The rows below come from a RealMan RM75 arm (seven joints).
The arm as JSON. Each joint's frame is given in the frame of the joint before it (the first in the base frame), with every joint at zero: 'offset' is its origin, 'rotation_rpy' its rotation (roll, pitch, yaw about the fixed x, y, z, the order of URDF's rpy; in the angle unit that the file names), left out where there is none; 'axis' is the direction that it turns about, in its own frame. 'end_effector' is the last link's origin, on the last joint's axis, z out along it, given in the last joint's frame.
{
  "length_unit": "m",
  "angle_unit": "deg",
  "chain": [
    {
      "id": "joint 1",
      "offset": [
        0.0,
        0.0,
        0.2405
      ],
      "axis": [
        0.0,
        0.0,
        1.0
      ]
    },
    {
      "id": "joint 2",
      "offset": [
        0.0,
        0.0,
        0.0
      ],
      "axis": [
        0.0,
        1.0,
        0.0
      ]
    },
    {
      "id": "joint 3",
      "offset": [
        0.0,
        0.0,
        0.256
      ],
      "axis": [
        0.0,
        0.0,
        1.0
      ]
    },
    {
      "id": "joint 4",
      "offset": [
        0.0,
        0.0,
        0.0
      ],
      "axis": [
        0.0,
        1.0,
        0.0
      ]
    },
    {
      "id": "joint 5",
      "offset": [
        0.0,
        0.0,
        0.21
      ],
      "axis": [
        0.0,
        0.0,
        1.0
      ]
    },
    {
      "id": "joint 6",
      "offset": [
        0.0,
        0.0,
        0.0
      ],
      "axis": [
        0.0,
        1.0,
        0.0
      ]
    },
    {
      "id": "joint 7",
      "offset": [
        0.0,
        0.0,
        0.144
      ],
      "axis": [
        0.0,
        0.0,
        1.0
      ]
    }
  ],
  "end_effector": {
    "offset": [
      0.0,
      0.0,
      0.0
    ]
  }
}
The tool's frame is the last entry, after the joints.
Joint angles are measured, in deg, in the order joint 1, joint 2, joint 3, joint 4, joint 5, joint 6, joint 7. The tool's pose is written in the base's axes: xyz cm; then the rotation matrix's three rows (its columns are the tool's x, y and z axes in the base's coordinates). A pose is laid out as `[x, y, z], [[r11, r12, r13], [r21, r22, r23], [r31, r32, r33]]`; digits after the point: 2 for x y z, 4 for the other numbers.
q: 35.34, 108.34, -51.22, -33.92, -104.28, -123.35, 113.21
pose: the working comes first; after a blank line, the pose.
Where each joint sits with the arm in this pose, in the base's axes (m; each line is computed from the numbers above, not from the rounded line before):
joint 1: 0.0000 0.0000 0.2405
joint 2: 0.0000 0.0000 0.2405
joint 3: 0.1982 0.1406 0.1599
joint 4: 0.1982 0.1406 0.1599
joint 5: 0.2991 0.3241 0.1748
joint 6: 0.2991 0.3241 0.1748
joint 7: 0.2155 0.2886 0.0631
the tool: 0.2155 0.2886 0.0631

[21.55, 28.86, 6.31], [[0.6507, -0.4891, -0.5808], [-0.7134, -0.6559, -0.2469], [-0.2602, 0.5750, -0.7757]]
